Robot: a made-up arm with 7 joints. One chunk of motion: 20 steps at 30 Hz.
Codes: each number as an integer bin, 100 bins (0 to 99) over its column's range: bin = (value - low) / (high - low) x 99, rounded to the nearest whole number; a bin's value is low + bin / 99 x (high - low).
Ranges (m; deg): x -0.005..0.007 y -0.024..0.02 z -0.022..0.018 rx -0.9..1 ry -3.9..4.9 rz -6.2..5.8
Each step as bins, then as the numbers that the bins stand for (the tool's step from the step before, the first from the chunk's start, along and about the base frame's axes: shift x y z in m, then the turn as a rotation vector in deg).
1 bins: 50 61 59 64 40 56
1 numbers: 0.00106 0.00311 0.00184 0.328 -0.344 0.588
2 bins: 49 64 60 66 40 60
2 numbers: 0.00094 0.00444 0.00224 0.367 -0.344 1.073
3 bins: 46 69 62 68 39 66
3 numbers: 0.00058 0.00667 0.00305 0.405 -0.433 1.800
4 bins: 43 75 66 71 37 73
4 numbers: 0.00021 0.00933 0.00467 0.463 -0.611 2.648
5 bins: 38 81 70 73 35 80
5 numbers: -0.00039 0.01200 0.00628 0.501 -0.789 3.497
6 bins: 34 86 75 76 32 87
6 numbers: -0.00088 0.01422 0.00830 0.559 -1.056 4.345
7 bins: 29 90 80 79 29 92
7 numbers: -0.00148 0.01600 0.01032 0.616 -1.322 4.952
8 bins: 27 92 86 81 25 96
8 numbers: -0.00173 0.01689 0.01275 0.655 -1.678 5.436
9 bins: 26 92 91 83 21 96
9 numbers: -0.00185 0.01689 0.01477 0.693 -2.033 5.436
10 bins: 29 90 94 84 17 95
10 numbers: -0.00148 0.01600 0.01598 0.712 -2.389 5.315
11 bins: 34 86 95 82 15 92
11 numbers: -0.00088 0.01422 0.01638 0.674 -2.567 4.952
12 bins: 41 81 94 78 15 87
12 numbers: -0.00003 0.01200 0.01598 0.597 -2.567 4.345
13 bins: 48 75 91 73 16 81
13 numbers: 0.00082 0.00933 0.01477 0.501 -2.478 3.618
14 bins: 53 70 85 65 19 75
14 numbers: 0.00142 0.00711 0.01234 0.347 -2.211 2.891
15 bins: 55 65 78 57 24 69
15 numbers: 0.00167 0.00489 0.00952 0.194 -1.767 2.164
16 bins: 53 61 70 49 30 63
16 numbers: 0.00142 0.00311 0.00628 0.040 -1.233 1.436
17 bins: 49 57 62 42 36 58
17 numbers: 0.00094 0.00133 0.00305 -0.094 -0.700 0.830
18 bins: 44 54 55 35 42 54
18 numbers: 0.00033 0.00000 0.00022 -0.228 -0.167 0.345
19 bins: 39 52 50 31 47 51
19 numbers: -0.00027 -0.00089 -0.00180 -0.305 0.278 -0.018
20 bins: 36 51 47 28 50 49
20 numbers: -0.00064 -0.00133 -0.00301 -0.363 0.544 -0.261
